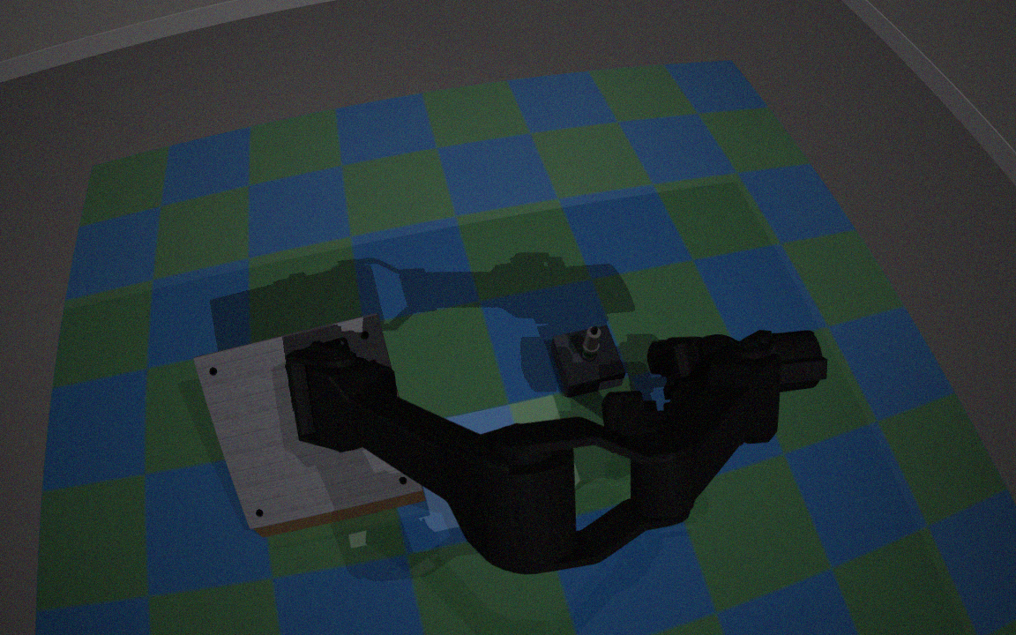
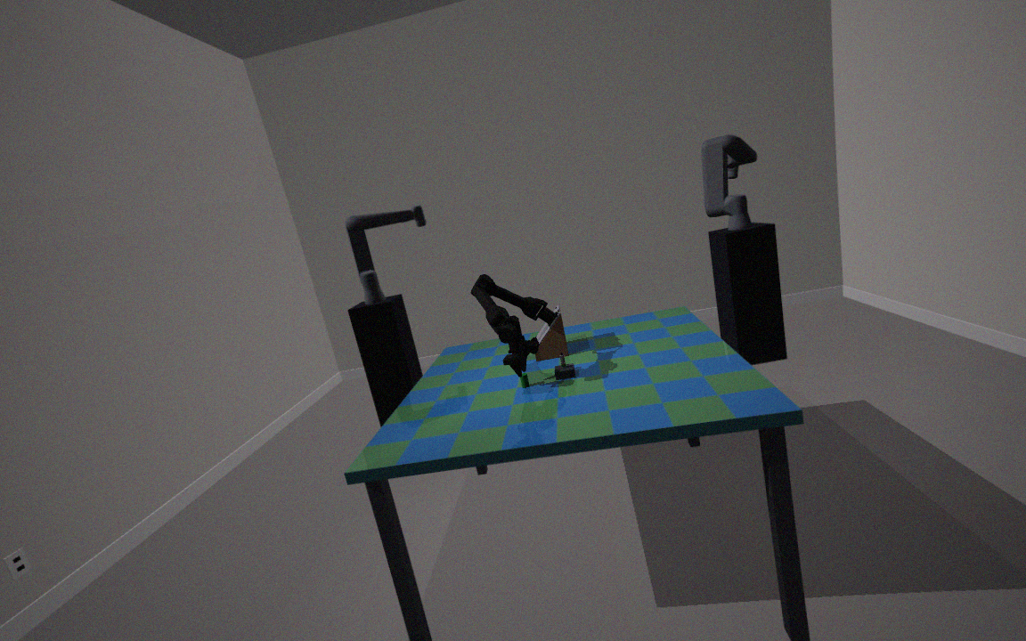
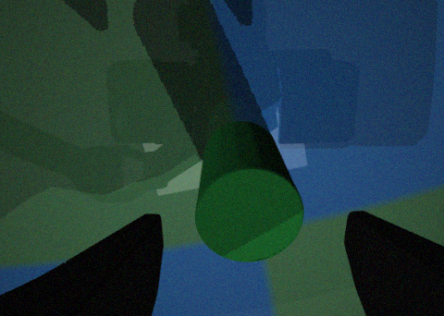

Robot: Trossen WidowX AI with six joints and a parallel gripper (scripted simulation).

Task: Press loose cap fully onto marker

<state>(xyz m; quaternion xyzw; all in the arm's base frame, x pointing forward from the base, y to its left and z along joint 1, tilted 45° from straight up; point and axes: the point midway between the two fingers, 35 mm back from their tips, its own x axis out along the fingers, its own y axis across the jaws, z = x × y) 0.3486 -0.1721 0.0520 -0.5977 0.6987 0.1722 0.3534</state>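
My gripper tip is now 3 cm above the green cap. The rest, counted from my gripper tip: block (16 cm to the left, 4 cm below, 4 cm behind).
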